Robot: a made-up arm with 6 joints.
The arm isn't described. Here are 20 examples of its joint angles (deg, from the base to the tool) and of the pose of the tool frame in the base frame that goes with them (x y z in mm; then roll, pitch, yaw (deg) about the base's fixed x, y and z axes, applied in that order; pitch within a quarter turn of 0, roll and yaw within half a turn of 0).
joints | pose
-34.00 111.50 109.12 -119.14 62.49 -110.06 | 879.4 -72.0 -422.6 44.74 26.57 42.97
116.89 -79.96 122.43 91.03 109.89 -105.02 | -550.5 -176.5 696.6 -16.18 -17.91 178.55
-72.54 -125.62 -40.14 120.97 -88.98 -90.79 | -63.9 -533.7 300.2 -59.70 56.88 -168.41
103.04 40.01 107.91 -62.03 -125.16 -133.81 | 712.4 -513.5 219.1 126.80 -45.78 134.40
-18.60 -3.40 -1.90 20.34 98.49 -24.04 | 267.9 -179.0 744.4 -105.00 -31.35 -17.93
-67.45 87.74 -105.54 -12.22 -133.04 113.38 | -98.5 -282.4 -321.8 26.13 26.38 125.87
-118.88 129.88 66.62 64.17 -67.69 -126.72 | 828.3 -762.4 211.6 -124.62 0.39 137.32
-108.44 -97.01 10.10 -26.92 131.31 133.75 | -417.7 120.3 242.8 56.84 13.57 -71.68
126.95 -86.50 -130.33 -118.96 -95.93 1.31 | -90.0 -175.2 654.9 -18.53 -54.64 -175.23
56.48 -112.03 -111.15 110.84 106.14 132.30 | 192.4 168.1 -156.3 21.68 -15.11 175.18
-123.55 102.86 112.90 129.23 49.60 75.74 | 783.7 -234.6 -463.1 3.54 1.26 116.21
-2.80 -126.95 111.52 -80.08 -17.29 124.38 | -820.5 204.7 -432.3 111.65 -31.43 117.02
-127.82 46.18 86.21 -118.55 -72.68 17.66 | 614.6 516.2 -198.6 107.56 -26.39 96.01
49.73 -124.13 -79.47 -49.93 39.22 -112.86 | 36.4 -80.4 97.7 -5.52 9.62 16.46
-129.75 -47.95 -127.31 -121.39 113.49 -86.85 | 13.8 -407.3 -287.0 122.52 28.95 -43.50
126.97 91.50 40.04 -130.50 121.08 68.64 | 571.3 121.0 -211.0 -24.41 -7.84 -118.33
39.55 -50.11 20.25 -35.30 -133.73 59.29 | -129.4 -567.8 137.8 147.10 49.05 -47.40
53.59 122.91 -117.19 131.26 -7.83 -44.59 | 25.3 -96.6 222.3 -46.25 40.86 -116.61
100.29 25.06 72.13 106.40 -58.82 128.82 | 317.1 -979.7 152.4 -172.28 72.57 -92.77
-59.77 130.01 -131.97 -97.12 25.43 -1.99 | 162.7 105.6 -614.5 122.26 52.53 11.05
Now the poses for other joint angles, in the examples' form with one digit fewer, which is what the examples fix.
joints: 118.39 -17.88 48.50 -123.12 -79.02 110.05
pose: -243 -281 -569 -14.3 56.2 -82.7
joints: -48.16 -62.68 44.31 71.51 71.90 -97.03
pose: -823 230 227 87.8 -66.8 -147.9
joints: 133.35 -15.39 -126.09 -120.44 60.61 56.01
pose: -44 -431 447 -148.9 34.9 -103.9
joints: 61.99 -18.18 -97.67 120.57 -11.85 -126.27
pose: -73 275 -127 155.9 -17.4 -23.5
